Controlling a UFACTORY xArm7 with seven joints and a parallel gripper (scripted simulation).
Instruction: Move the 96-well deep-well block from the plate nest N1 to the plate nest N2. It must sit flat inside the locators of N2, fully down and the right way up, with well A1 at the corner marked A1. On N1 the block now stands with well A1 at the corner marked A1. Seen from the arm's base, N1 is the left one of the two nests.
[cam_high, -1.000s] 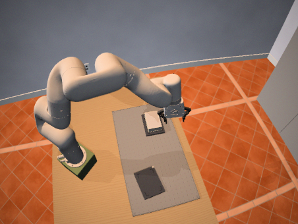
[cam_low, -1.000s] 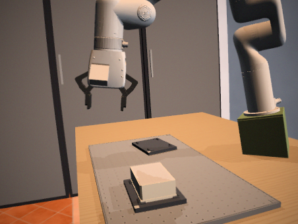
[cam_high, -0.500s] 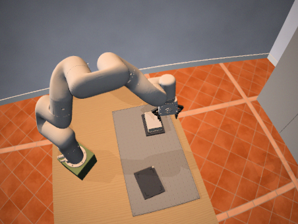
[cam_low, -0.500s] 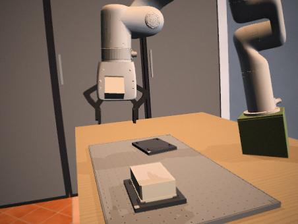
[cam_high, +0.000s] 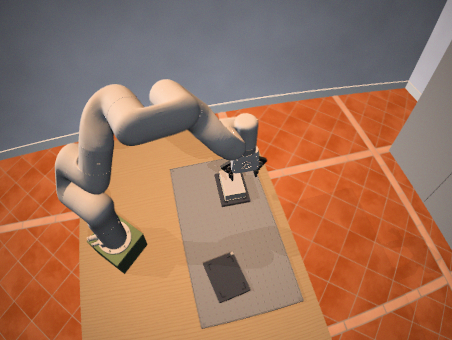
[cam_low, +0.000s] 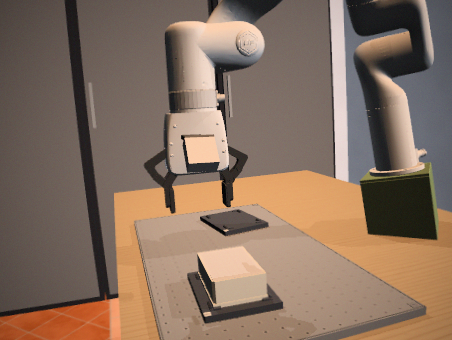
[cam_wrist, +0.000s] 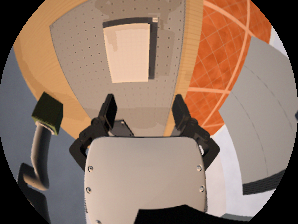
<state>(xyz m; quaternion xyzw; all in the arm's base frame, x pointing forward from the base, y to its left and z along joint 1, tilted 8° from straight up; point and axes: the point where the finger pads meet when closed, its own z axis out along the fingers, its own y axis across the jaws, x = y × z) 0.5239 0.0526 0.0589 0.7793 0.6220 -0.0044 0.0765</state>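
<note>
The cream deep-well block lies 110 mm below my hand, 50 mm to the left of it and 20 mm behind it. From my hand the other things lie so: white A1 mark: 220 mm to the right, 150 mm behind, 140 mm below; dark plate nest N1: 140 mm below, 50 mm to the left, 20 mm behind; dark plate nest N2: 290 mm to the right, 210 mm behind, 140 mm below.
</note>
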